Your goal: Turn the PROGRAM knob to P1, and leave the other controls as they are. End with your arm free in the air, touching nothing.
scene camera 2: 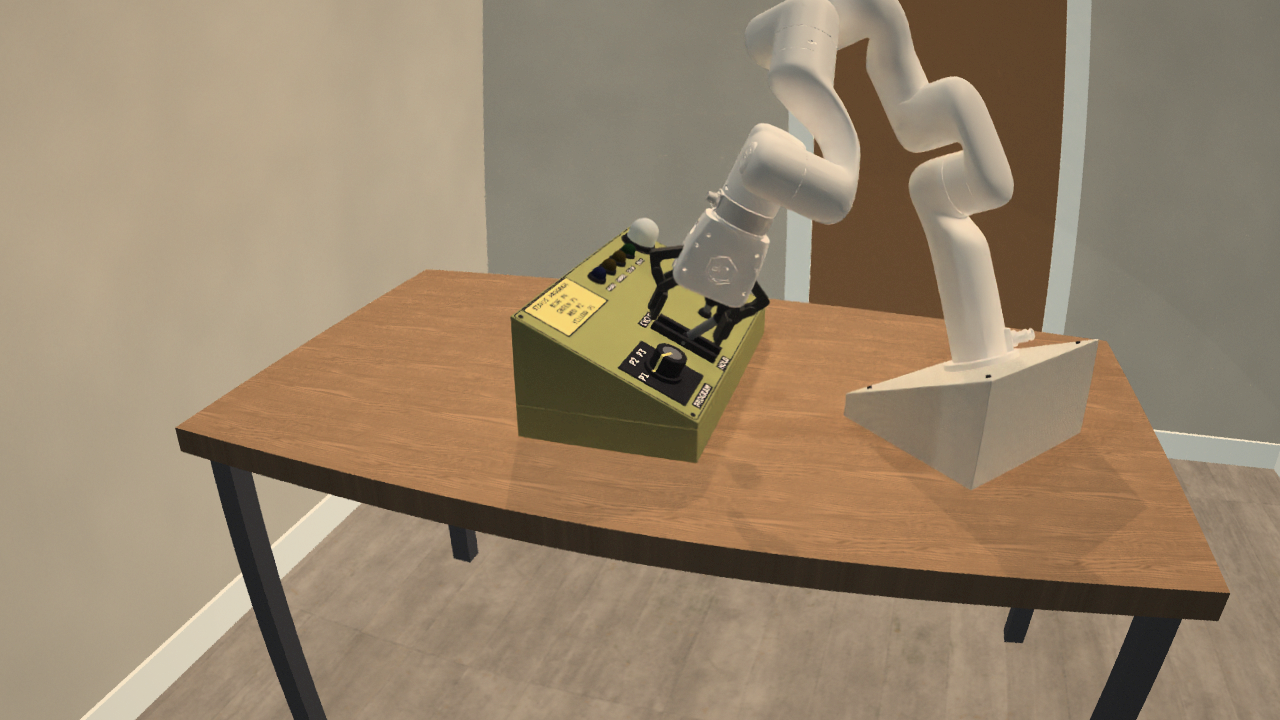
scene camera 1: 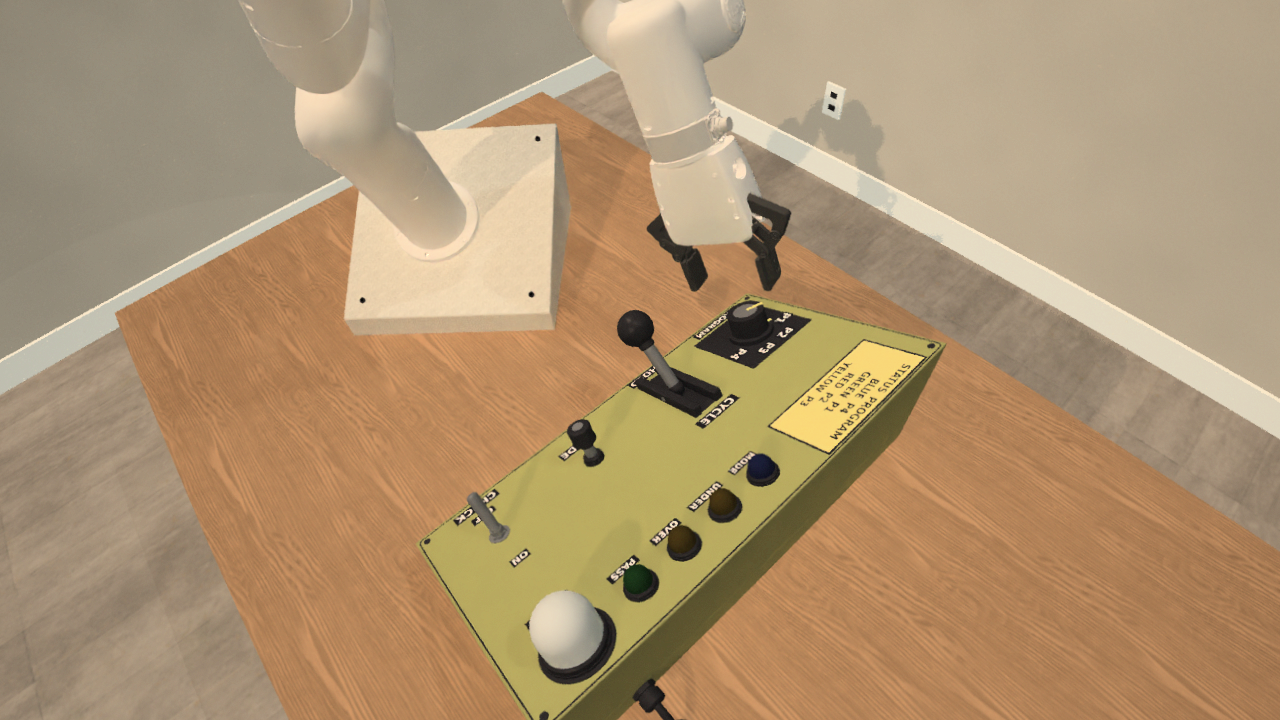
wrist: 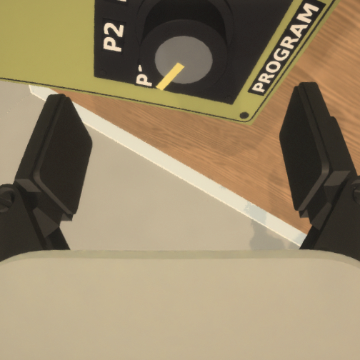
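Where they show: gripper, fingertip midpoint: (scene camera 2: 684,328) (scene camera 1: 735,284); arm's base, link origin: (scene camera 2: 982,363) (scene camera 1: 437,222).
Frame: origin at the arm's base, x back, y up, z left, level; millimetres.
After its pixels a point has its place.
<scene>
The black PROGRAM knob (scene camera 1: 749,323) {x -480, y 30, z 49 mm} (scene camera 2: 668,361) {x -469, y 24, z 87 mm} (wrist: 183,60) sits on its dark plate at one end of the green control box (scene camera 1: 617,501) {x -486, y 27, z -206 mm} (scene camera 2: 590,394) {x -568, y -14, z 114 mm} (wrist: 45,45). Its yellow pointer line (wrist: 170,76) is turned toward the P1 label (wrist: 144,77), which the knob partly covers in the wrist view. My gripper (scene camera 1: 732,275) {x -450, y 62, z 65 mm} (wrist: 180,112) is wide open and empty. It hangs in the air above the knob, apart from it. In scene camera 2 its fingers overlap the view of the CYCLE lever.
The black ball CYCLE lever (scene camera 1: 635,328) {x -396, y 66, z -50 mm} stands beside the knob. Farther along the box are the small black knob lever (scene camera 1: 581,434) {x -419, y 42, z -174 mm}, a grey toggle (scene camera 1: 487,516) {x -390, y 19, z -286 mm}, several small lamps and a white dome (scene camera 1: 565,628) {x -544, y 113, z -332 mm}. The box stands on the wooden table (scene camera 1: 295,465) {x -79, y -95, z -362 mm} (scene camera 2: 375,394) {x -940, y -95, z -24 mm}.
</scene>
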